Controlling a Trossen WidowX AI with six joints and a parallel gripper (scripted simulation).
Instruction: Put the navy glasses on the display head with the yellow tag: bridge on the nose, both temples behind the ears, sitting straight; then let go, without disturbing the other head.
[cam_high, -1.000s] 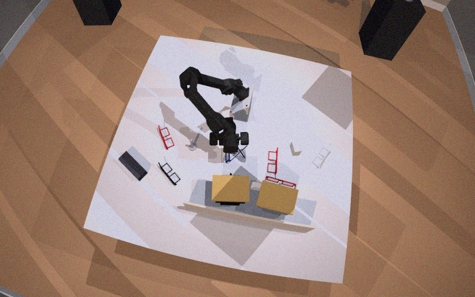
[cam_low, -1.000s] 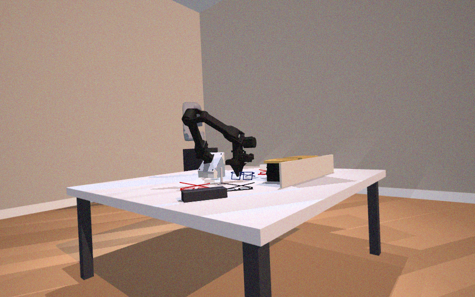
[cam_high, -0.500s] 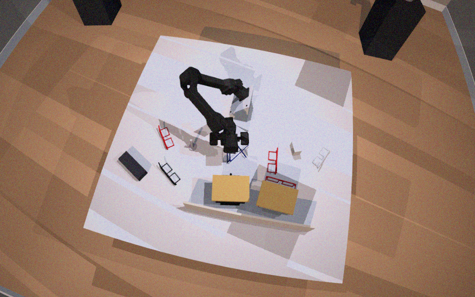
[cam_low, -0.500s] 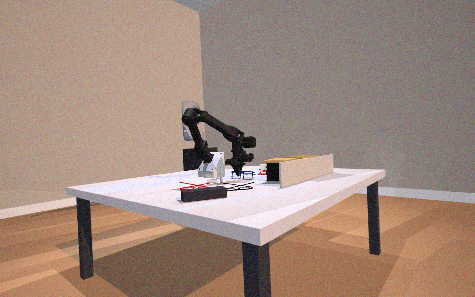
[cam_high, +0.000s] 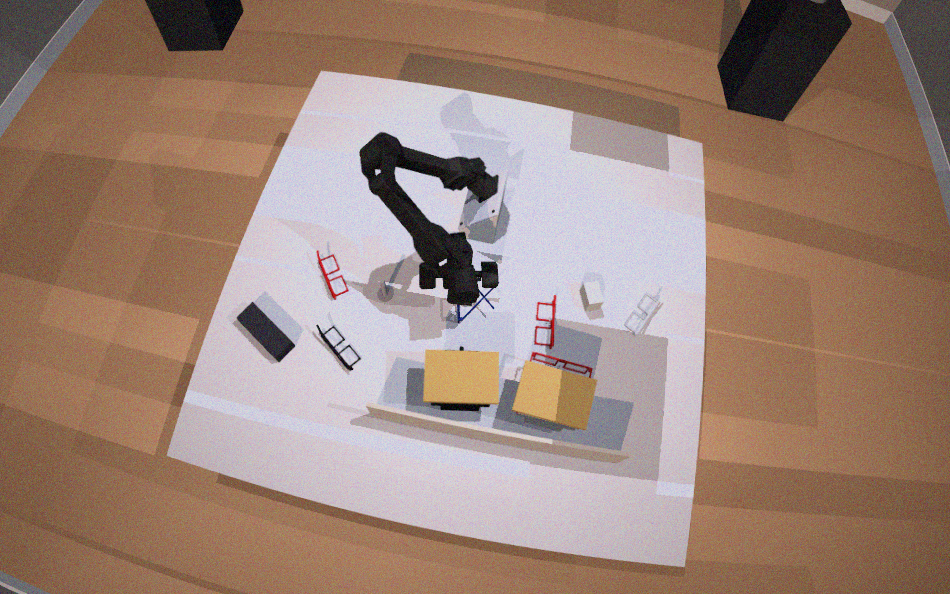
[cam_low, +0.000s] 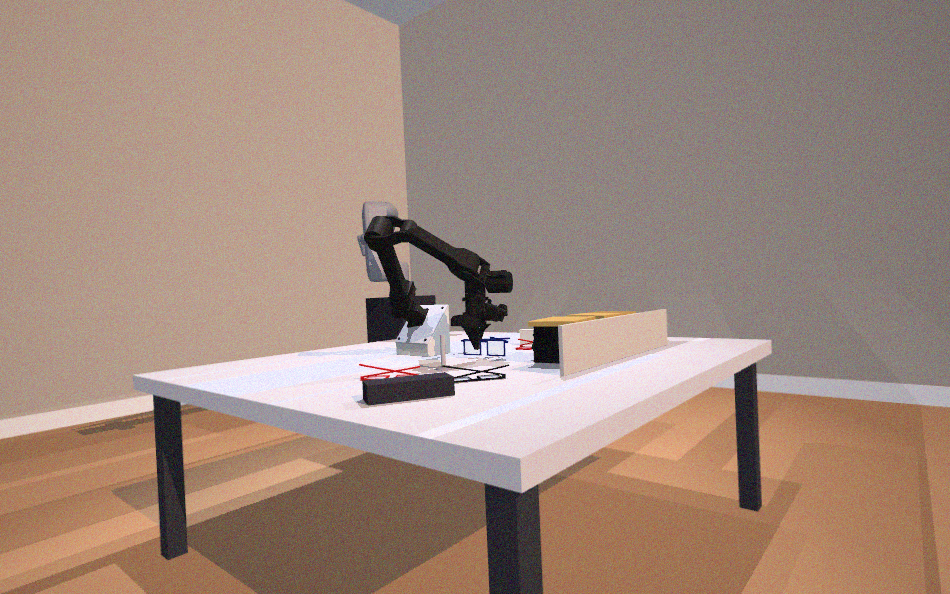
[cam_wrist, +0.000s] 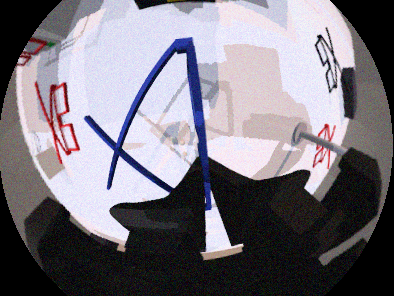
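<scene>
The thin post lies 30 mm ahead of my gripper tip and 180 mm to the right of it. Also, from my gripper tip: tan head (240 mm ahead, 250 mm to the left, 30 mm above); then display head (220 mm ahead, 30 mm to the left, 30 mm above); then white block (20 mm behind, 340 mm to the left).
</scene>
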